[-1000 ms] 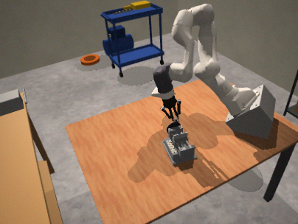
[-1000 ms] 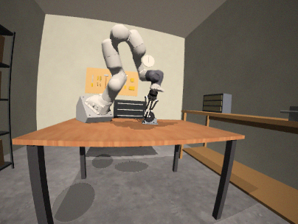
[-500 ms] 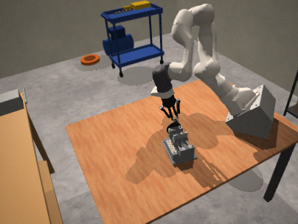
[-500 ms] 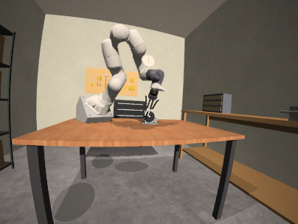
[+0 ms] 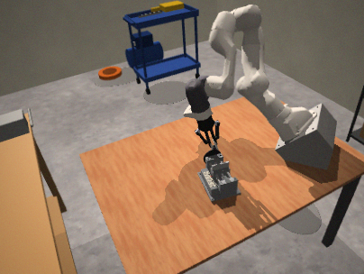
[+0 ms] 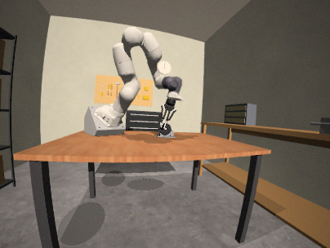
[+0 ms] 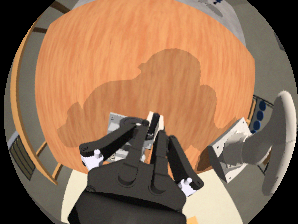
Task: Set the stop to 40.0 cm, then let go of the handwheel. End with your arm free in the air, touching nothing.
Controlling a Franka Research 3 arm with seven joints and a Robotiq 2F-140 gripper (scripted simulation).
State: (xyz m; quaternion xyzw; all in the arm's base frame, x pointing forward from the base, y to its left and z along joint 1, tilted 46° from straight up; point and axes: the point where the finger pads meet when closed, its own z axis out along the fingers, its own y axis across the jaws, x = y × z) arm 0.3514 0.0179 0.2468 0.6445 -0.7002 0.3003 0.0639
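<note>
My hand is 20 mm to the right of the handwheel and 20 mm above it.
</note>
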